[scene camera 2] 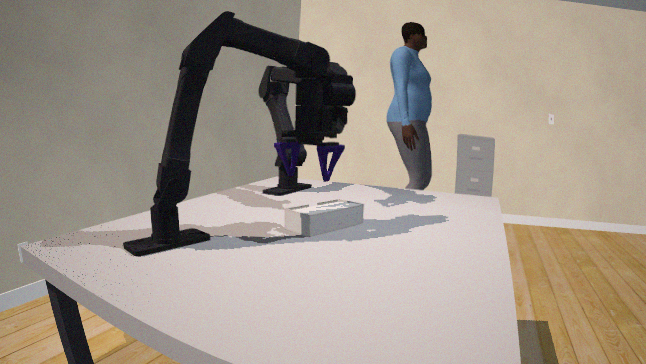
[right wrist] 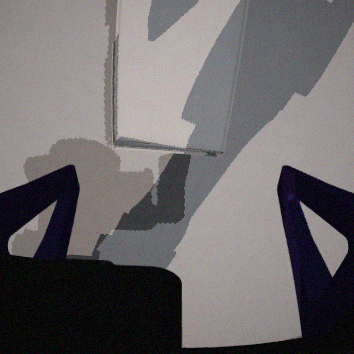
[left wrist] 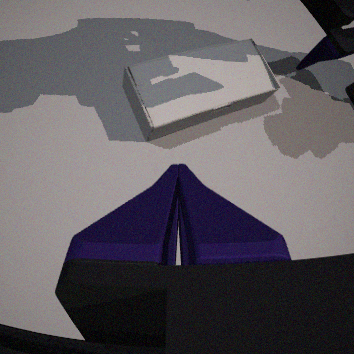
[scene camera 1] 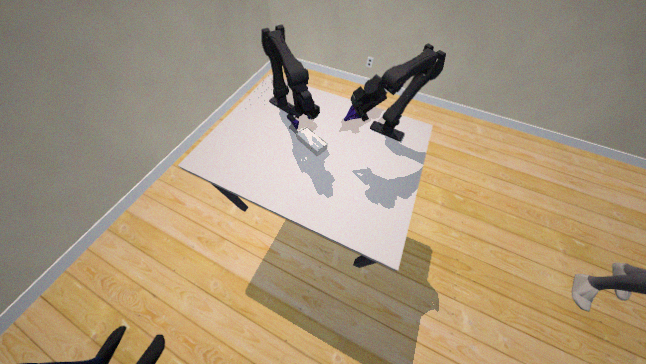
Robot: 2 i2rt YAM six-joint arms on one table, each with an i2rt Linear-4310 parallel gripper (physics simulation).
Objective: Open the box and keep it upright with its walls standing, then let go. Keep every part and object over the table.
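Where they show: left gripper, fingertip midpoint: point(left wrist: 177, 175) point(scene camera 1: 344, 120); right gripper, fingertip midpoint: point(scene camera 2: 307, 178) point(right wrist: 177, 176) point(left wrist: 273, 30) point(scene camera 1: 302, 123); left arm's base, origin of the base link: point(scene camera 2: 287, 190) point(scene camera 1: 386, 131); right arm's base, origin of the base link: point(scene camera 2: 167, 243) point(scene camera 1: 283, 105).
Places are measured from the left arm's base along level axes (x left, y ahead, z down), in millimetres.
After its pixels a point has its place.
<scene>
A flat, pale grey box point(scene camera 1: 312, 140) {y 328, x -321, z -45 mm} lies on the white table with its lid shut. It also shows in scene camera 2 point(scene camera 2: 324, 217) {y 345, x -384, z -36 mm}, the left wrist view point(left wrist: 200, 88) {y 312, x -314, z -43 mm} and the right wrist view point(right wrist: 172, 77) {y 309, x -365, z -44 mm}. My right gripper point(scene camera 1: 295, 123) {y 308, x -391, z -114 mm} point(scene camera 2: 308, 176) {y 308, x -391, z -114 mm} hangs open and empty just above and behind the box's near short end, its purple fingers spread wide point(right wrist: 177, 168). My left gripper point(scene camera 1: 350, 115) {y 249, x -184, z -194 mm} point(left wrist: 177, 175) {y 249, x -184, z -194 mm} is shut and empty. It hovers over bare table a short way from the box's long side. In scene camera 2 the right arm hides it.
The right arm's base point(scene camera 2: 166, 242) {y 172, x -694, z -14 mm} and the left arm's base point(scene camera 2: 286, 188) {y 15, x -32, z -12 mm} stand on the table behind the box. A person in a blue top point(scene camera 2: 409, 104) and a grey filing cabinet point(scene camera 2: 474, 165) stand beyond the table's far edge.
</scene>
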